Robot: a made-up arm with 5 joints.
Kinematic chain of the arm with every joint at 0, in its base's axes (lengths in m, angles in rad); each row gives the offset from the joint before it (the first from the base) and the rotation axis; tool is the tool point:
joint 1: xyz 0 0 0.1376 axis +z
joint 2: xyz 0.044 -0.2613 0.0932 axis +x
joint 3: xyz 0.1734 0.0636 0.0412 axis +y
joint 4: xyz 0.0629 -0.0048 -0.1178 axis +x
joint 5: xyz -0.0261 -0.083 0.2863 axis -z
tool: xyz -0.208 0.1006 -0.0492
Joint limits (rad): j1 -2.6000..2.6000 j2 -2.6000..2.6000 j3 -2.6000..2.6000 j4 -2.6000..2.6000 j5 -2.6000..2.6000
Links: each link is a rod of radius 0.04 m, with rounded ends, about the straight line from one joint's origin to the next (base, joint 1, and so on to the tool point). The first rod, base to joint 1, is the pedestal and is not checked.
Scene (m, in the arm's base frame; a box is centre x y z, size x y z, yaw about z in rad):
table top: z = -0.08
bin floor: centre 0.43 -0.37 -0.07 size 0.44 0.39 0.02 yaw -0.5
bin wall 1: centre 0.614 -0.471 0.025 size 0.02 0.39 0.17 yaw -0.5
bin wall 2: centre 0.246 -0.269 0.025 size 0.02 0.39 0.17 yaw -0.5
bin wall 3: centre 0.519 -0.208 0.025 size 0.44 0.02 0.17 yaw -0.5
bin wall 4: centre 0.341 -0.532 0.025 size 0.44 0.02 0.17 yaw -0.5
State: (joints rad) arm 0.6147 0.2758 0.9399 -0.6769 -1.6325
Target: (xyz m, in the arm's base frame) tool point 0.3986 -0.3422 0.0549
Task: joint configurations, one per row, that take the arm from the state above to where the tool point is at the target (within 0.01 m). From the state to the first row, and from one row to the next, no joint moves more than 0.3 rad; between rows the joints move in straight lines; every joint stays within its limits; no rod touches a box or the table.
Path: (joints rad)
1: 0.4197 0.4175 1.1953 -0.5305 -1.8423
2: 0.2246 0.5592 1.4507 -0.3840 -2.0520
3: 0.0296 0.7010 1.7061 -0.2376 -2.2618

